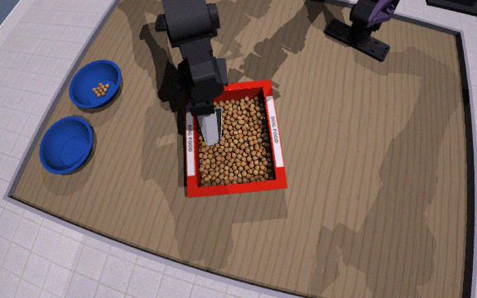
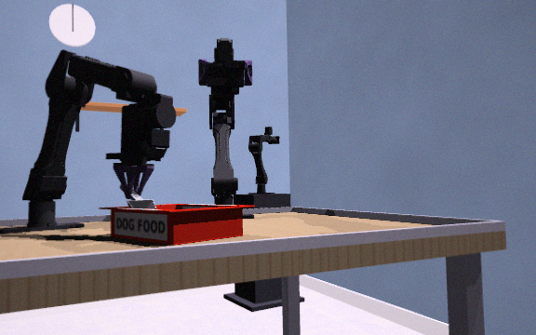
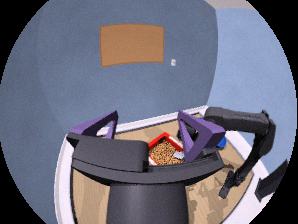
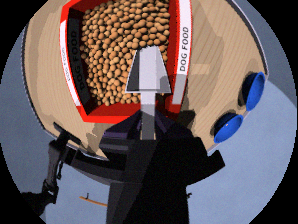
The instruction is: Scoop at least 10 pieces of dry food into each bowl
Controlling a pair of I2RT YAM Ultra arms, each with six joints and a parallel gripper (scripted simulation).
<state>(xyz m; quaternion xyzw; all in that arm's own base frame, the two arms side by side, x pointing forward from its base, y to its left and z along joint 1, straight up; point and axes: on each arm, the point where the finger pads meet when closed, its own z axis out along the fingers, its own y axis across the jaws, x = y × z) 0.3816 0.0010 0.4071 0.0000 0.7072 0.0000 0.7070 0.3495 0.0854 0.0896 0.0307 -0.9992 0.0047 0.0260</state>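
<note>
The grey scoop lies 30 mm below my right hand, 30 mm ahead of it and 10 mm to the left of it.
</note>
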